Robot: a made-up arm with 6 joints. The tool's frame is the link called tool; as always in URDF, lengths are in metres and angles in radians. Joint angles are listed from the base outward. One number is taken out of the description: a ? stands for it. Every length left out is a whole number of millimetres.
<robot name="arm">
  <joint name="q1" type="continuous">
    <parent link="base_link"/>
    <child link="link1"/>
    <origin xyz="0 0 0.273" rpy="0 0 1.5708"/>
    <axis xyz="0 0 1"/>
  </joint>
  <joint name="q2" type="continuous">
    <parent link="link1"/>
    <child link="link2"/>
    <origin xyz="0 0 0" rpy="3.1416 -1.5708 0"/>
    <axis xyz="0 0 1"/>
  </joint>
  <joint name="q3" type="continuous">
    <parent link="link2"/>
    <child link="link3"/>
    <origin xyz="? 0 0" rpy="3.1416 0 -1.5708"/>
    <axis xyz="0 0 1"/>
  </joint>
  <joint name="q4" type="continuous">
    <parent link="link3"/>
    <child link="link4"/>
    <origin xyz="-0.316 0 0" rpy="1.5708 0 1.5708"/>
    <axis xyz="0 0 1"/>
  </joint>
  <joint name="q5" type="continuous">
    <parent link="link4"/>
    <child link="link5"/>
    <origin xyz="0 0.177 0" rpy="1.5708 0 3.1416"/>
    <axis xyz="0 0 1"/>
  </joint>
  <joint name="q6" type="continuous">
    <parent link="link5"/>
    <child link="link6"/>
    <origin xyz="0 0 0" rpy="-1.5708 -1.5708 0"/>
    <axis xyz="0 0 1"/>
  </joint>
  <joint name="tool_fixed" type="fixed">
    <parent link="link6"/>
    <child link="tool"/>
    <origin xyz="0 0 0" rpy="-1.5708 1.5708 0"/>
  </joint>
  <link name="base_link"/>
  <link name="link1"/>
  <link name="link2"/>
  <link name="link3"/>
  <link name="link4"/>
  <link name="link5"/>
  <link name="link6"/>
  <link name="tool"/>
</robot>
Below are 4 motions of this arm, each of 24 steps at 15 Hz.
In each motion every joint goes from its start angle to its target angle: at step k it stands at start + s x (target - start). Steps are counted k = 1, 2, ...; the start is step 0. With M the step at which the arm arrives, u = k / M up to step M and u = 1 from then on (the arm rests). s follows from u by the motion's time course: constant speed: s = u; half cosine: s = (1 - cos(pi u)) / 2; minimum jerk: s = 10 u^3 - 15 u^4 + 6 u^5.
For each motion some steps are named. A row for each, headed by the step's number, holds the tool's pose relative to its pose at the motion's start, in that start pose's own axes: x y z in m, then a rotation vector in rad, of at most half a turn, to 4 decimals.
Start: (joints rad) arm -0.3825 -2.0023 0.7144 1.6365 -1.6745 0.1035
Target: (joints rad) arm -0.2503 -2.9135 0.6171 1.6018 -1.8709 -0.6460
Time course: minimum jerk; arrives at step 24
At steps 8, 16, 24:
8: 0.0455 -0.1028 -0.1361 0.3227 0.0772 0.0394
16: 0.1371 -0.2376 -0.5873 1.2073 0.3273 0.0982
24: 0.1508 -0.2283 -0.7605 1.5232 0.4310 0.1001

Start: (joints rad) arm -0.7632 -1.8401 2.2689 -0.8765 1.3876 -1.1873
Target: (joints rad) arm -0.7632 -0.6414 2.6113 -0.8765 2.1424 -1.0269
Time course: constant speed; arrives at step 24
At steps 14, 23, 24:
14: -0.2993 0.2868 0.3990 -0.4756 -0.0354 0.1111
23: -0.3907 0.6046 0.5598 -0.7672 0.0219 0.2074
24: -0.3949 0.6435 0.5713 -0.7979 0.0321 0.2192

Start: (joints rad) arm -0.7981 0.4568 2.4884 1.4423 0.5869 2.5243
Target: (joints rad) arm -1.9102 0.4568 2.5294 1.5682 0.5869 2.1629
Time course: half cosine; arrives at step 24
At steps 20, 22, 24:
20: 0.0181 -0.0393 -0.0386 -0.5416 -0.0609 -0.7328
22: 0.0176 -0.0427 -0.0392 -0.5723 -0.0689 -0.7698
24: 0.0174 -0.0438 -0.0393 -0.5829 -0.0718 -0.7824

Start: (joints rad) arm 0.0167 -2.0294 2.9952 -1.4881 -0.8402 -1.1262
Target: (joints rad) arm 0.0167 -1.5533 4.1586 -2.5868 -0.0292 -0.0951
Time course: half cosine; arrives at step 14
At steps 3, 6, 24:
3: 0.0019 -0.0151 -0.0311 -0.0820 0.0779 0.1453
6: -0.0032 -0.0505 -0.1337 -0.2291 0.2165 0.5055
24: -0.0958 -0.1344 -0.4445 -0.2434 0.2733 1.0421

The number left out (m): 0.605
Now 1 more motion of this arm.
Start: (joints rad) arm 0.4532 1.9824 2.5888 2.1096 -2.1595 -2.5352
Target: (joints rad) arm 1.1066 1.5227 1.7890 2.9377 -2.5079 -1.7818
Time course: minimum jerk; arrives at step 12
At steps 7, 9, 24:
7: -0.2847 0.1266 0.2724 -0.1856 -0.0015 0.2583
9: -0.3305 0.1679 0.4128 -0.1880 0.0070 0.3088
24: -0.3381 0.1840 0.4748 -0.1810 0.0155 0.3209

